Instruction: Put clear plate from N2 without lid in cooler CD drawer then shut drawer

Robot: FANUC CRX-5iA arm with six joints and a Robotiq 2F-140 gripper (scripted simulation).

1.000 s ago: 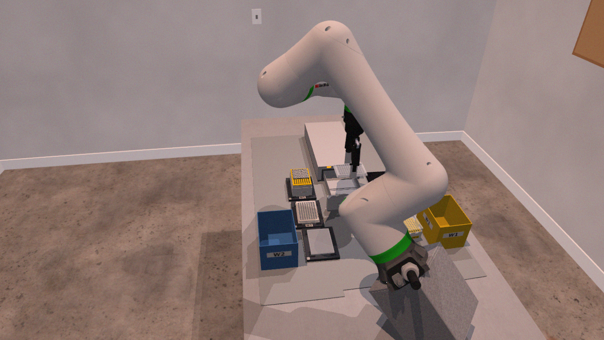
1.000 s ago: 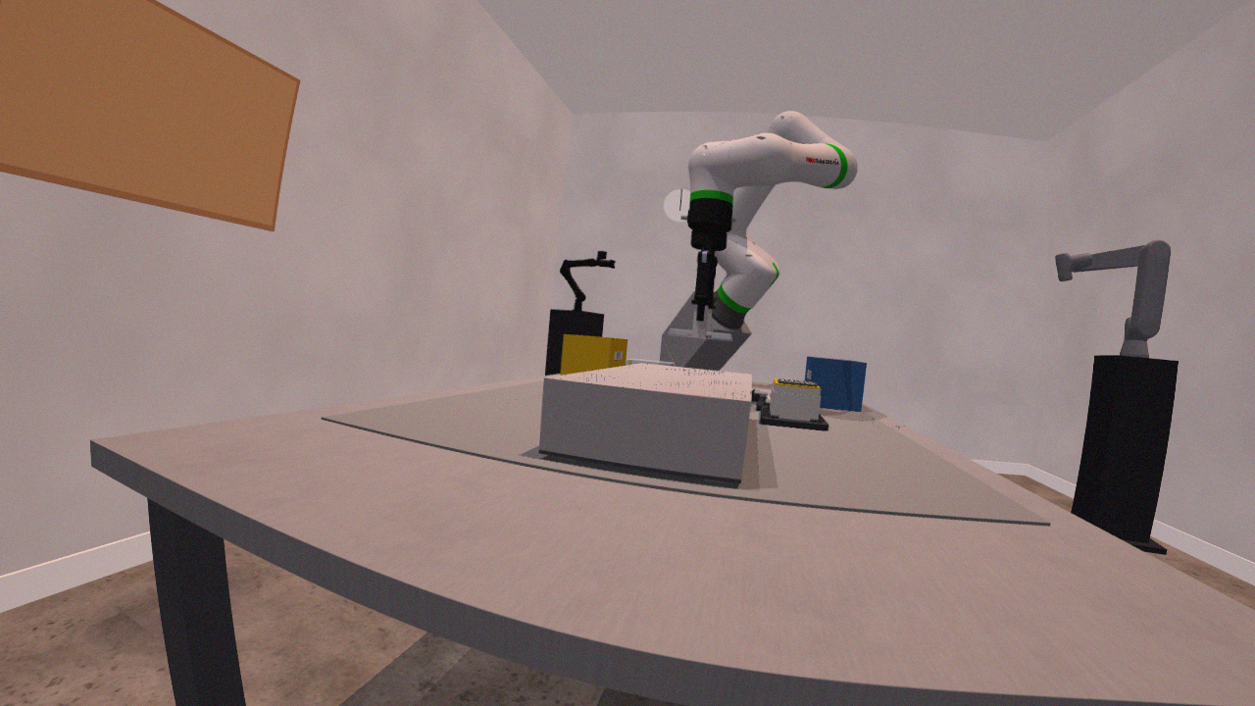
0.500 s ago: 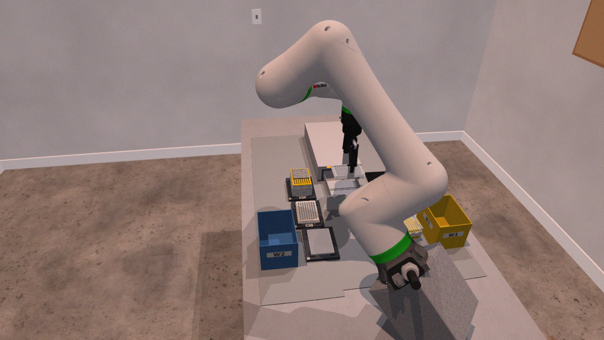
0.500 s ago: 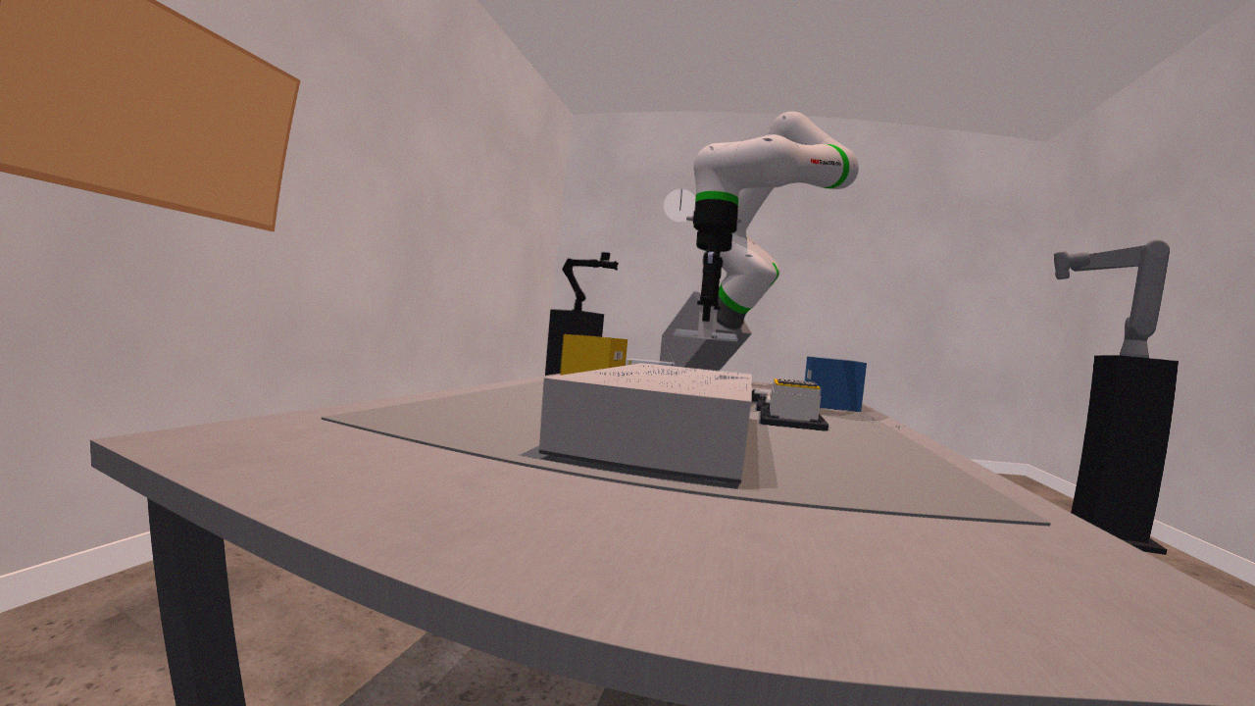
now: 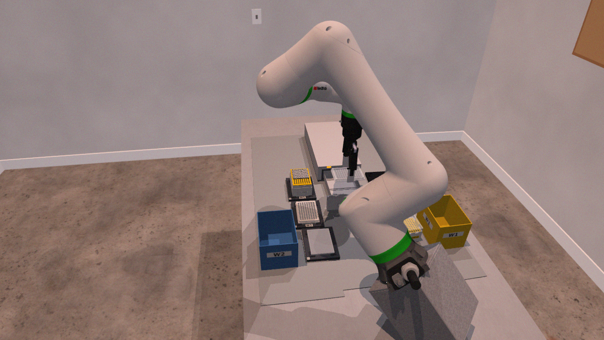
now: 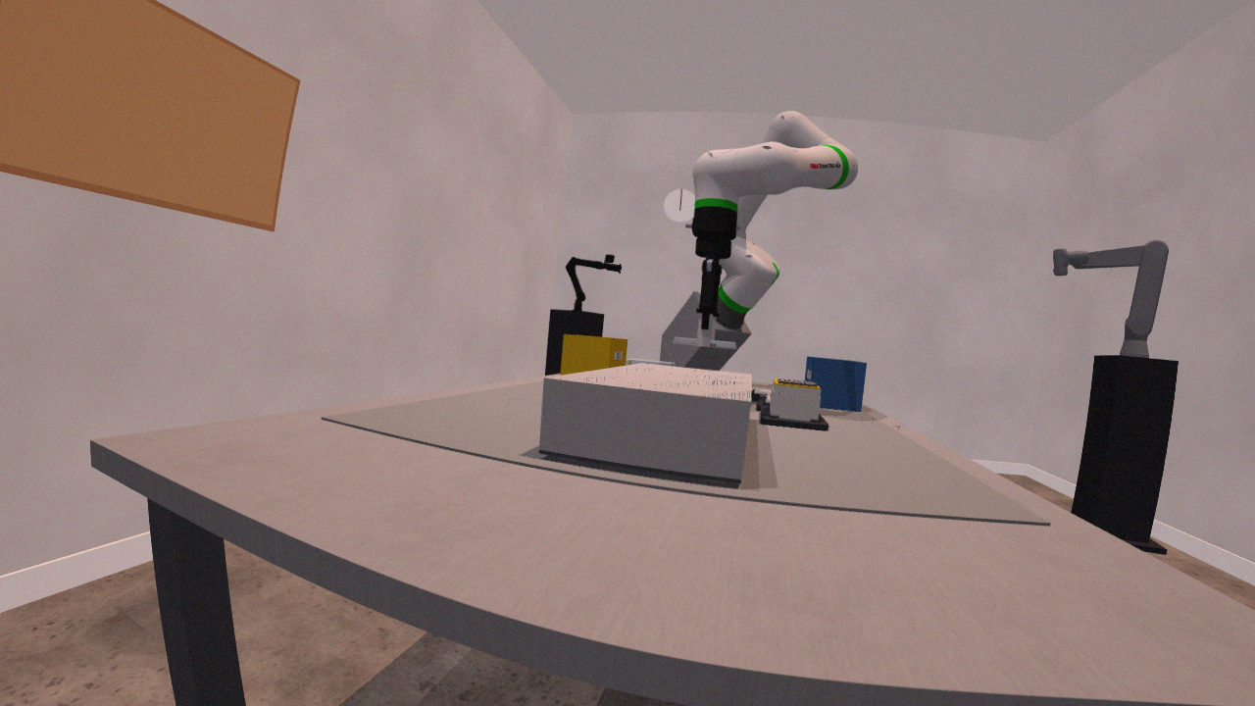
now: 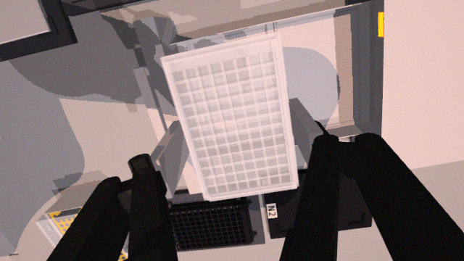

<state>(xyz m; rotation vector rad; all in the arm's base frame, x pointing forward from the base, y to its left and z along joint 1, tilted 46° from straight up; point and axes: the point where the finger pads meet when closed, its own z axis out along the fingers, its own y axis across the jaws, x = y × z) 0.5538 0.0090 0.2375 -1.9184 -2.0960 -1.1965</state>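
Right now the drawer is 3 cm ahead of my hand, 1 cm to the left of it and 12 cm below it. From my hand the other things lie so: yellow tip box (3 cm ahead, 20 cm to the left, 9 cm below); then white well plate (13 cm behind, 15 cm to the left, 13 cm below); then black plate (3 cm behind, 21 cm to the right, 13 cm below).
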